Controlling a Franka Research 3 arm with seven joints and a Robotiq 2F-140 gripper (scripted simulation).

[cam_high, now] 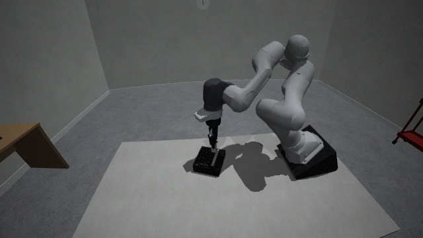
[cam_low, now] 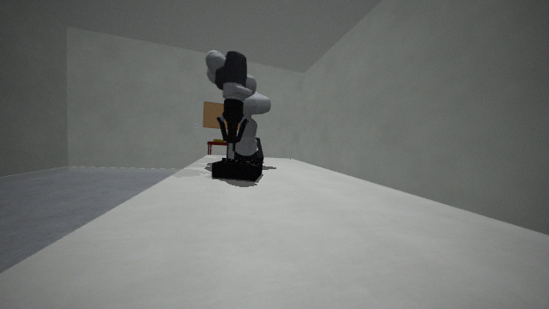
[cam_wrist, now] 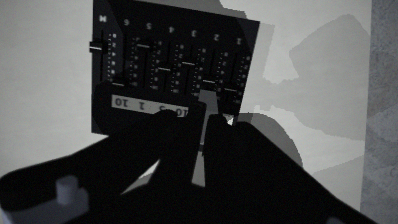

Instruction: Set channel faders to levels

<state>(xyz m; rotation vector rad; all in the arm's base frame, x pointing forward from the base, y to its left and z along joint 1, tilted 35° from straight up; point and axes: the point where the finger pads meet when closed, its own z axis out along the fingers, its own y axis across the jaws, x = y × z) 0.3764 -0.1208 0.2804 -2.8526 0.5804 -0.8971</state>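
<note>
Right now the channel 2 fader cap is 20 mm ahead of my hand, 10 mm to the right of it and 30 mm below it. Round my hand: channel 1 fader cap 10 mm ahead, 30 mm to the right, 30 mm below; then master fader cap 80 mm ahead, 90 mm to the left, 30 mm below.
</note>
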